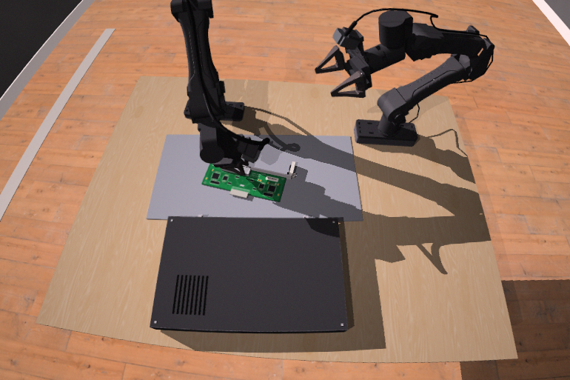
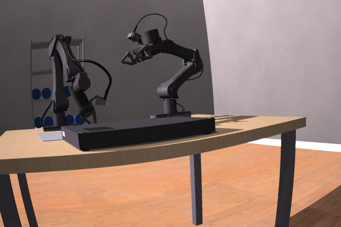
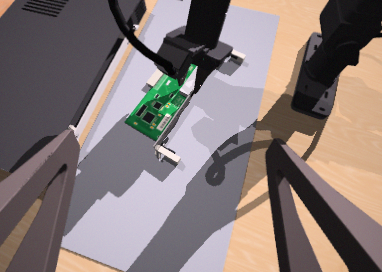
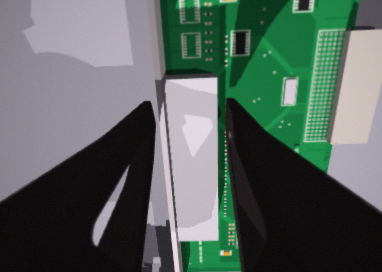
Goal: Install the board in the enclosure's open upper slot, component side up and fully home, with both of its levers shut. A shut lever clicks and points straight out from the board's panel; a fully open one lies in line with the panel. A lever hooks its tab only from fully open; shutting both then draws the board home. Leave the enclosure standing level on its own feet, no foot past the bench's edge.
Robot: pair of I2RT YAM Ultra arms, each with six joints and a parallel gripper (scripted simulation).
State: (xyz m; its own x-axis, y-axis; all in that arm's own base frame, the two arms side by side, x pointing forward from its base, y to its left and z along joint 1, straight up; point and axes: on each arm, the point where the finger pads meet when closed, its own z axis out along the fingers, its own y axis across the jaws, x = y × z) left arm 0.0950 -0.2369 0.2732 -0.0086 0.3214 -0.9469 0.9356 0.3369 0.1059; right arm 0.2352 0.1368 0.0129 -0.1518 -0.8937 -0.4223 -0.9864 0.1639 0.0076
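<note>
Now: the grey mat 3 cm to the left of my right hand and 3 cm below it. The rest, counted from my right hand: black enclosure 27 cm ahead, 8 cm to the left, 1 cm above; then green board 1 cm to the left, 1 cm below, 1 cm behind.
</note>
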